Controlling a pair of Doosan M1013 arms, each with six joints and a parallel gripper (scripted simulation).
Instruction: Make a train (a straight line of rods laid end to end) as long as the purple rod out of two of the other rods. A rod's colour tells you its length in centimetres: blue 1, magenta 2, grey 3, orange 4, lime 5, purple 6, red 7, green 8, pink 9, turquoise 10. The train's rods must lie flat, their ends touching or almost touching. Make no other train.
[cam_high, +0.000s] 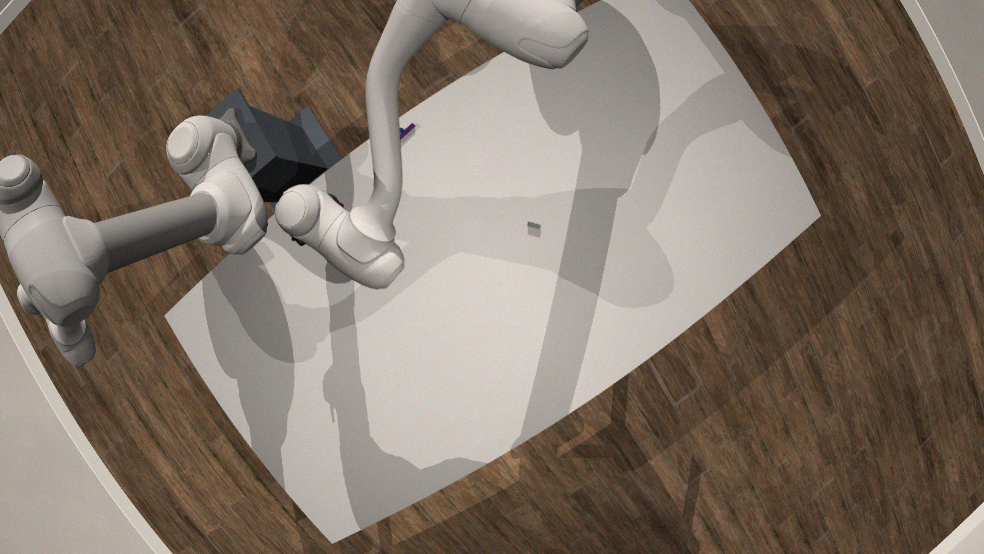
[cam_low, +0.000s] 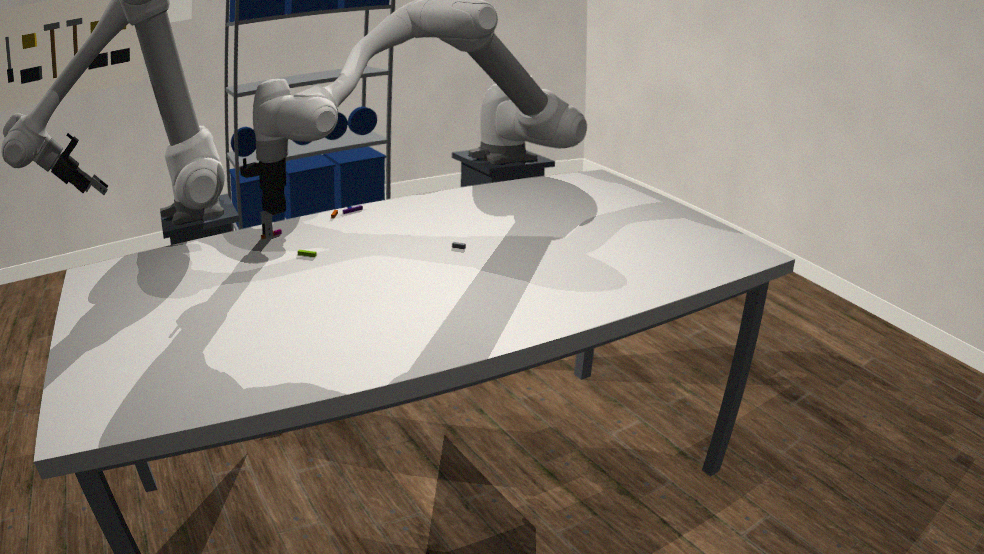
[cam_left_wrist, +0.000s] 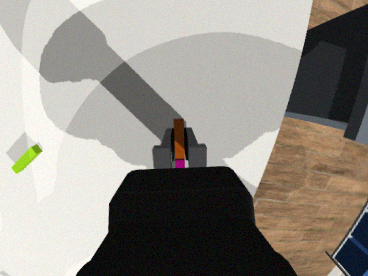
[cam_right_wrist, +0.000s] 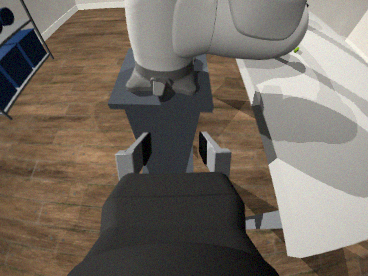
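Note:
Now: the magenta rod 3 cm to the left of my left hand, 2 cm below it and 1 cm behind it. From my left hand the other things lie so: purple rod (27 cm to the left, 6 cm behind, 2 cm below); blue rod (27 cm to the left, 7 cm behind, 2 cm below); lime rod (18 cm ahead, 6 cm to the left, 2 cm below).

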